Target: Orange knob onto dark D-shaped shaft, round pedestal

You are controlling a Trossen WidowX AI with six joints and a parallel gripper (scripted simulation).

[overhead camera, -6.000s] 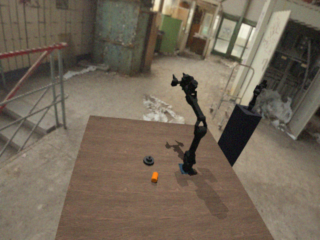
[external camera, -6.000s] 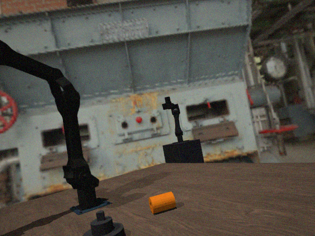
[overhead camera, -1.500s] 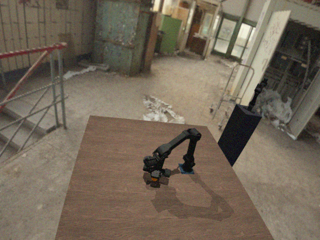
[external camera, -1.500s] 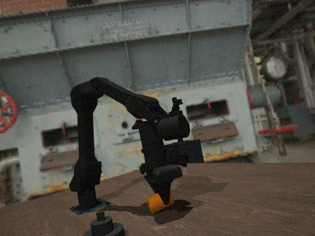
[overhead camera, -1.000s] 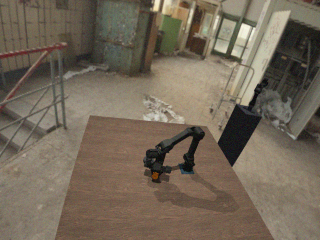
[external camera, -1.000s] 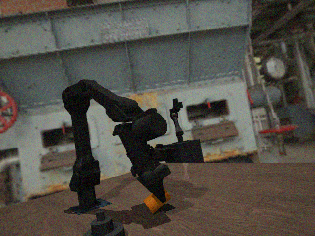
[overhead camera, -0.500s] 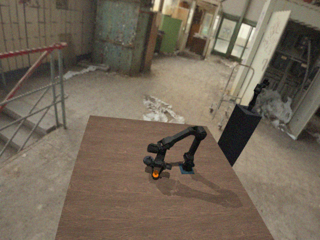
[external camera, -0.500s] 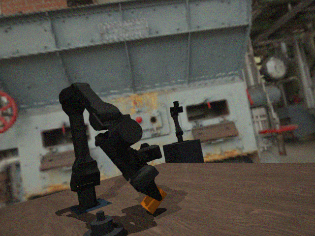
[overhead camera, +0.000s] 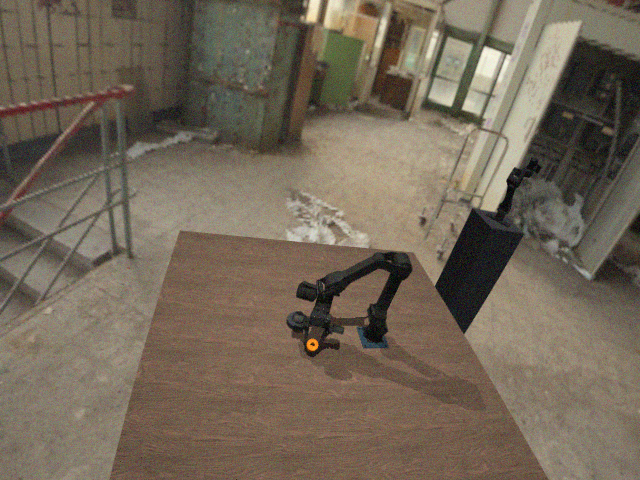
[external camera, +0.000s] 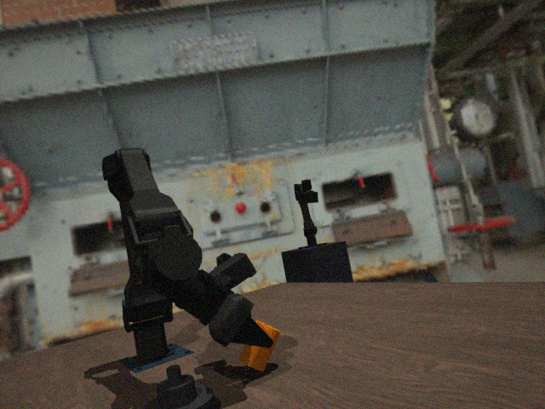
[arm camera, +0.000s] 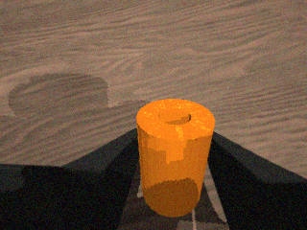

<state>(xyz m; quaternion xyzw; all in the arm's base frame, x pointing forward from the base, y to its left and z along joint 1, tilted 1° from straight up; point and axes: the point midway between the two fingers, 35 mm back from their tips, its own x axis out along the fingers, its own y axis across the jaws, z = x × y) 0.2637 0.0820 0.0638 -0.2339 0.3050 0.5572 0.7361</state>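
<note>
Right now the orange knob is 1 cm to the right of my gripper tip. The rest, counted from my gripper tip: dark round pedestal (4 cm ahead, 15 cm to the right, 1 cm below).
</note>
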